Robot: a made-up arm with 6 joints.
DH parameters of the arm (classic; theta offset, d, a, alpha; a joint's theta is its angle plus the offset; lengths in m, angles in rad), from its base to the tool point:
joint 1: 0 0.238 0 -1.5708
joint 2: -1.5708 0 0.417 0
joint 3: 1.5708 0.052 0 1.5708
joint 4: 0 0.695 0 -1.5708
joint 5: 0 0 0 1.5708
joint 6: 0 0.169 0 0
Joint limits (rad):
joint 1: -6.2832..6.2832
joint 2: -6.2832..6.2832
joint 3: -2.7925..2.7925
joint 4: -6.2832..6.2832
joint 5: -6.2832..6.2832
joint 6: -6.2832..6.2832
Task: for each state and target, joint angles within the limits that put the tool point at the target. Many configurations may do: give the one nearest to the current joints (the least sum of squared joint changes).
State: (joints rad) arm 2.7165 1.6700 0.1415 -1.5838 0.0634 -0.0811
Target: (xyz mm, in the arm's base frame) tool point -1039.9 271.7 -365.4
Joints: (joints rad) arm 2.8532 1.6836 0.5878 -1.5752 0.0988 -0.0811
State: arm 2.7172 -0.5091 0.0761 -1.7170 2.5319 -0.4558
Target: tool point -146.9 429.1 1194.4
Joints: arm 2.1436 0.2614 0.2992 -1.6494 1.8674 -0.4558
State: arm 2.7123 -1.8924 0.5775 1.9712 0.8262 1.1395
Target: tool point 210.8 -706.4 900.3
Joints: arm 2.1319 -1.6991 1.3504 1.8023 1.0846 1.1395
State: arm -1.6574 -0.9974 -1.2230 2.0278 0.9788 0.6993
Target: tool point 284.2 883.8 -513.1
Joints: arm -1.7381 -1.7734 -0.6744 1.9710 0.5477 0.6993
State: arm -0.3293 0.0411 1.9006 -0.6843 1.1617 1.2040
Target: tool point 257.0 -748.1 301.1
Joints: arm -1.1681 0.2125 1.6840 -0.8169 1.0815 1.2040
